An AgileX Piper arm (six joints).
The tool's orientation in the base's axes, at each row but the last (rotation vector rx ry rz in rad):
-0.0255 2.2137 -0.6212
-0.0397 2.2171 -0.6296
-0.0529 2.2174 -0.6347
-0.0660 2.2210 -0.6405
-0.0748 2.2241 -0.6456
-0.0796 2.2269 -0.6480
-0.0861 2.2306 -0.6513
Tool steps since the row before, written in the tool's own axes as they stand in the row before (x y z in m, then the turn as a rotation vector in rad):
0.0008 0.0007 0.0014 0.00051 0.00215 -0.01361
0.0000 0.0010 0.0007 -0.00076 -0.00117 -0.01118
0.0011 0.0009 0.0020 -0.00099 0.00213 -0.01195
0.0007 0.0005 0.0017 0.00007 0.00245 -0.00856
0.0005 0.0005 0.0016 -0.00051 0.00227 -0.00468
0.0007 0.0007 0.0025 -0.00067 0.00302 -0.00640
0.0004 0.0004 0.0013 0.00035 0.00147 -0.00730
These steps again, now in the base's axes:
0.0006 -0.0002 -0.0016 -0.00979 0.00756 0.00609
0.0007 0.0006 -0.0008 -0.00777 0.00391 0.00716
0.0009 -0.0003 -0.0023 -0.00762 0.00718 0.00623
0.0008 -0.0005 -0.0016 -0.00583 0.00575 0.00349
0.0009 -0.0004 -0.0015 -0.00268 0.00409 0.00185
0.0014 -0.0006 -0.0022 -0.00369 0.00552 0.00255
0.0007 -0.0003 -0.0012 -0.00526 0.00429 0.00309

